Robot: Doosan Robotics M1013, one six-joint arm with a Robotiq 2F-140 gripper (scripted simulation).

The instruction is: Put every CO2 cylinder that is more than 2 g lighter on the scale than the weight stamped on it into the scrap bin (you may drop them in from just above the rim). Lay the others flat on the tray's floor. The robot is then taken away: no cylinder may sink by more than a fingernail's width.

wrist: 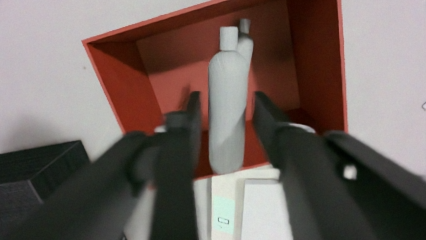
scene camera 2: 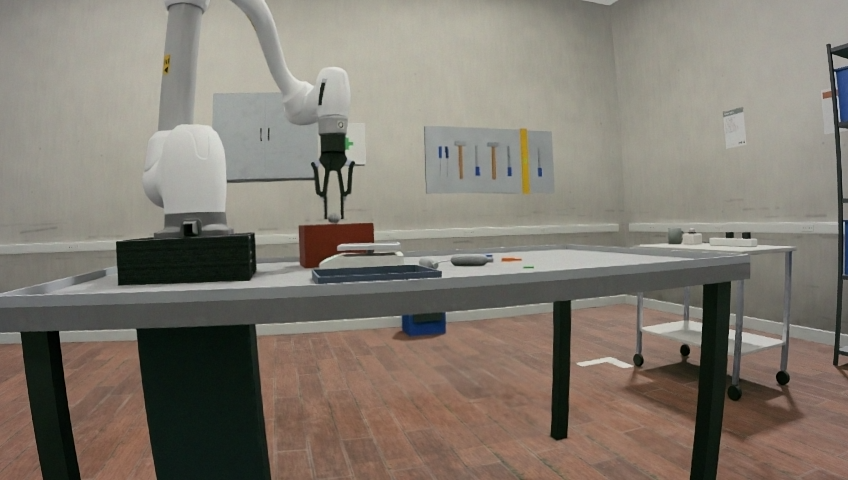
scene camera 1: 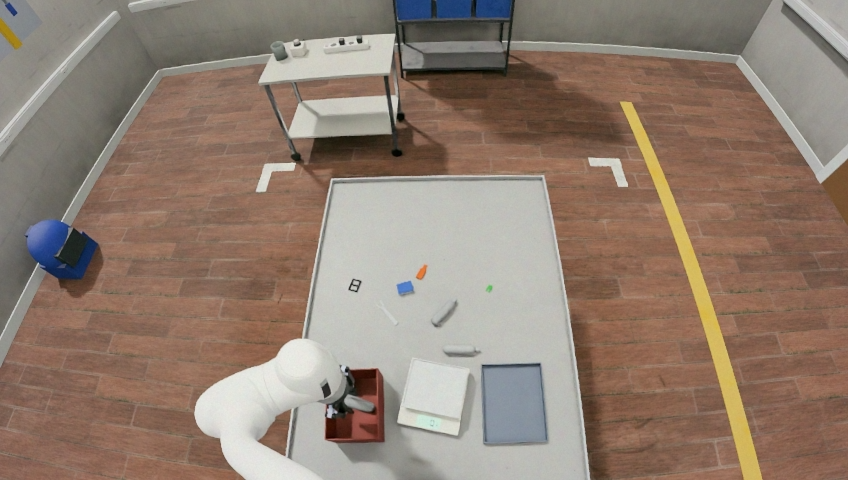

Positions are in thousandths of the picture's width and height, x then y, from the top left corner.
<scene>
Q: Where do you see a red scrap bin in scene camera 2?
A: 378, 505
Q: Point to a red scrap bin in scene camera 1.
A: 429, 889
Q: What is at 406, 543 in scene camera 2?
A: A white scale.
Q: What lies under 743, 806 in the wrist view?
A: The gripper.
</scene>
